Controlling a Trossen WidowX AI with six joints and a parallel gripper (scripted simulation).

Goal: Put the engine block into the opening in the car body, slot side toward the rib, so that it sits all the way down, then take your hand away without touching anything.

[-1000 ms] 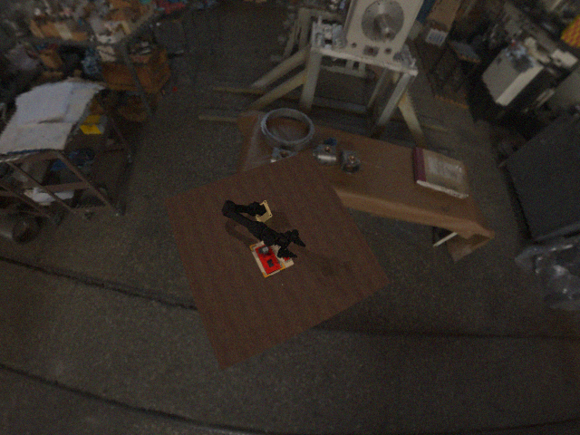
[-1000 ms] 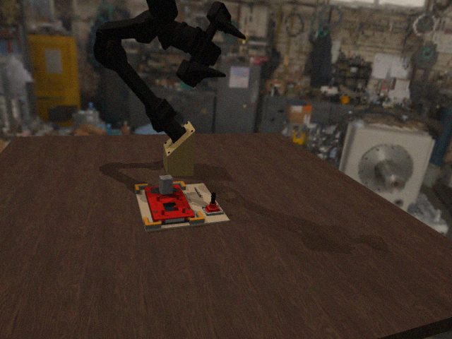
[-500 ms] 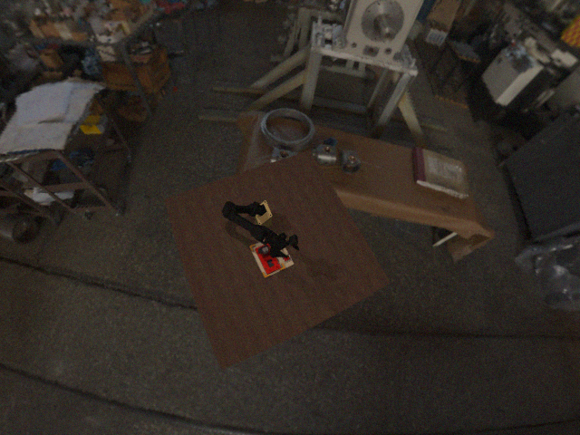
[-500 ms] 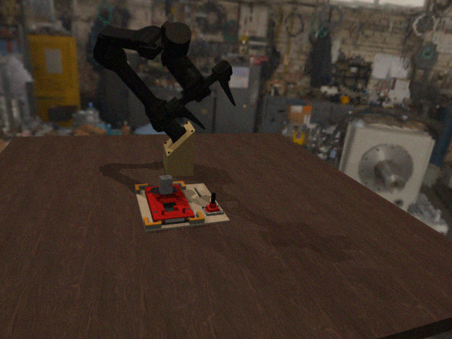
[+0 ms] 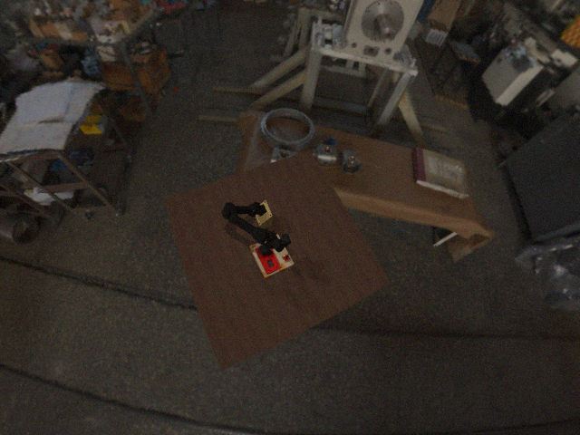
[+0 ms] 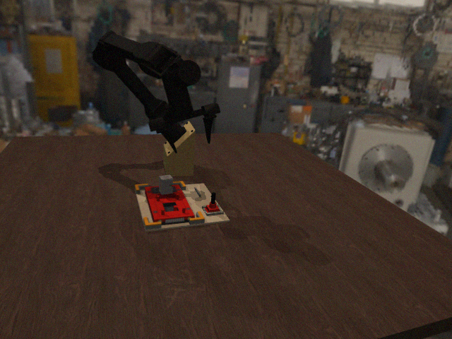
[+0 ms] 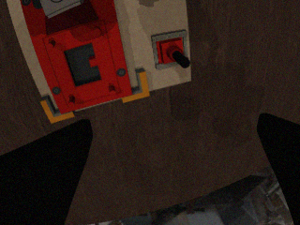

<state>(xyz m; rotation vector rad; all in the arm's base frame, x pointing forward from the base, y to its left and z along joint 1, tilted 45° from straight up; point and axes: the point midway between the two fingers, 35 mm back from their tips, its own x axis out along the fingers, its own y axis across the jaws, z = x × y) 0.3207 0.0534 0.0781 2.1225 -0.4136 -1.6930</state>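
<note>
My gripper tip is now 70 mm past the engine block, 60 mm to the left of it and 140 mm above it.
</note>
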